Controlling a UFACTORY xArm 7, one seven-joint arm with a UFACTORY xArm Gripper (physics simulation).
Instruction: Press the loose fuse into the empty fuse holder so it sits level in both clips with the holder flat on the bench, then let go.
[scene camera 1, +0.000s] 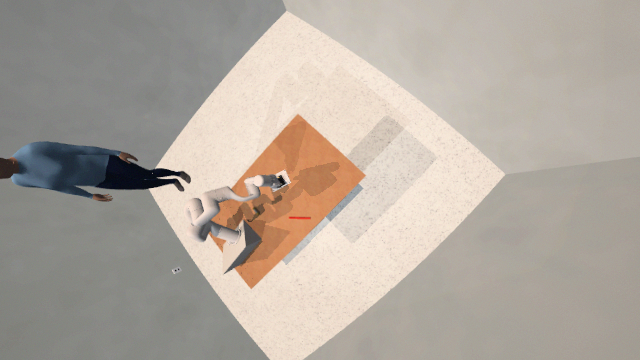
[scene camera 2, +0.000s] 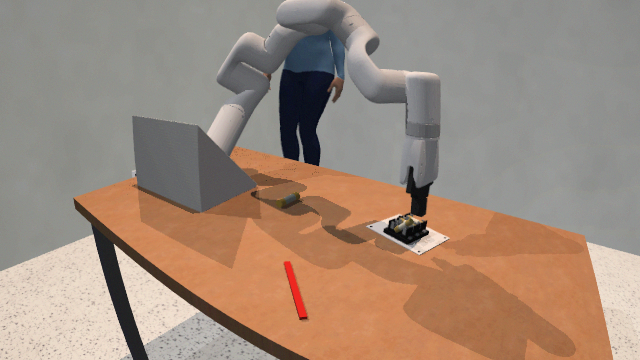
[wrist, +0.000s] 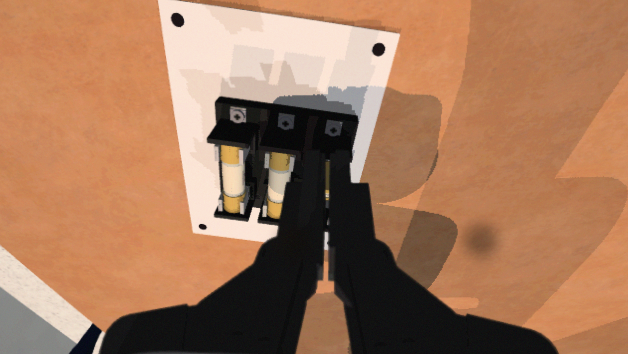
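Pixels of known places: gripper, between the fingertips: (scene camera 1: 281, 181) (scene camera 2: 418, 214) (wrist: 327, 177); arm's base, origin of its link: (scene camera 1: 236, 237) (scene camera 2: 211, 158).
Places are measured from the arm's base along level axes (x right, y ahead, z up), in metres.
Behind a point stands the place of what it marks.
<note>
The black fuse holder (scene camera 2: 400, 238) @(x 0.032, y 0.567, z -0.081 m) (wrist: 260, 107) @(x -0.010, y 0.613, z -0.080 m) sits on a white plate (scene camera 2: 423, 249) @(x 0.046, y 0.628, z -0.088 m) (wrist: 200, 45) @(x -0.029, y 0.653, z -0.088 m) on the bench. In the wrist view, a left fuse (wrist: 233, 180) @(x -0.036, y 0.584, z -0.058 m) and a middle fuse (wrist: 278, 185) @(x -0.012, y 0.572, z -0.058 m) lie in their clips. In the right slot a gold strip of a fuse (wrist: 327, 180) @(x 0.022, y 0.583, z -0.036 m) shows between my fingers; the rest is hidden, so I cannot tell whether it is level. My gripper (scene camera 2: 419, 215) @(x 0.027, y 0.598, z -0.018 m) (wrist: 327, 177) @(x 0.027, y 0.598, z -0.018 m) is shut and empty, just above the holder's right slot. Another gold-capped fuse (scene camera 2: 289, 200) @(x -0.020, y 0.255, z -0.077 m) lies on the bench, away from the holder.
A grey wedge-shaped block (scene camera 1: 242, 247) @(x 0.132, y 0.056, z 0.117 m) (scene camera 2: 167, 162) @(x 0.147, y -0.040, z 0.019 m) stands on the bench (scene camera 1: 295, 130) @(x -0.169, y 0.987, z -0.090 m) (scene camera 2: 350, 300) @(x 0.286, y 0.549, z -0.090 m) by the arm's base. A red strip (scene camera 1: 300, 218) @(x 0.311, y 0.452, z -0.083 m) (scene camera 2: 295, 290) @(x 0.312, y 0.456, z -0.084 m) lies toward the front. A person (scene camera 1: 65, 167) (scene camera 2: 307, 90) stands behind the bench.
</note>
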